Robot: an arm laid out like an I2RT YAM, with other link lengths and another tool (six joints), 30 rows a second.
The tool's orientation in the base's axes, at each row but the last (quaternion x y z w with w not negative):
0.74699, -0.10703, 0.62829, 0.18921
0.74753, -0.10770, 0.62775, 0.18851
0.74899, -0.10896, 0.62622, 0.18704
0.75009, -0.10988, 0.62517, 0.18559
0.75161, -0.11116, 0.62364, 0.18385
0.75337, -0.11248, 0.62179, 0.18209
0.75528, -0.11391, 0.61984, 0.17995
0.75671, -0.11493, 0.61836, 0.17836
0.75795, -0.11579, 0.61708, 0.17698
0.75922, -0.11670, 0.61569, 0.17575
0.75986, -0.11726, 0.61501, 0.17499
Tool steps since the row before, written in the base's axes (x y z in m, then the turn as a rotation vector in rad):
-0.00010, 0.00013, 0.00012, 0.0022, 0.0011, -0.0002
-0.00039, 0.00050, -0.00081, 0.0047, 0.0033, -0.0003
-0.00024, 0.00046, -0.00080, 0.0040, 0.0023, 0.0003
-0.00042, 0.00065, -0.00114, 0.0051, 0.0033, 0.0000
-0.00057, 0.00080, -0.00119, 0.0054, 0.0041, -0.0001
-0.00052, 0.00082, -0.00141, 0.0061, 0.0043, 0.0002
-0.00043, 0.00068, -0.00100, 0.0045, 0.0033, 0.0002
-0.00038, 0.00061, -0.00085, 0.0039, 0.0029, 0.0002
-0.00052, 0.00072, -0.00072, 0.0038, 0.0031, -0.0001
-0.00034, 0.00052, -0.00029, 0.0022, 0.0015, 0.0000
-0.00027, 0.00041, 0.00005, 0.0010, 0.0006, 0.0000
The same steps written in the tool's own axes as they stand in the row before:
0.00011, -0.00006, -0.00016, 0.0003, -0.0019, 0.0015
-0.00083, -0.00042, -0.00044, 0.0008, -0.0049, 0.0029
-0.00080, -0.00044, -0.00029, 0.0012, -0.0036, 0.0026
-0.00115, -0.00058, -0.00048, 0.0012, -0.0050, 0.0032
-0.00123, -0.00066, -0.00066, 0.0012, -0.0059, 0.0032
-0.00144, -0.00073, -0.00058, 0.0017, -0.0063, 0.0037
-0.00103, -0.00058, -0.00050, 0.0013, -0.0048, 0.0026
-0.00088, -0.00051, -0.00045, 0.0011, -0.0042, 0.0023
-0.00078, -0.00054, -0.00063, 0.0008, -0.0043, 0.0021
-0.00034, -0.00038, -0.00047, 0.0005, -0.0022, 0.0014
0.00001, -0.00026, -0.00042, 0.0002, -0.0009, 0.0006

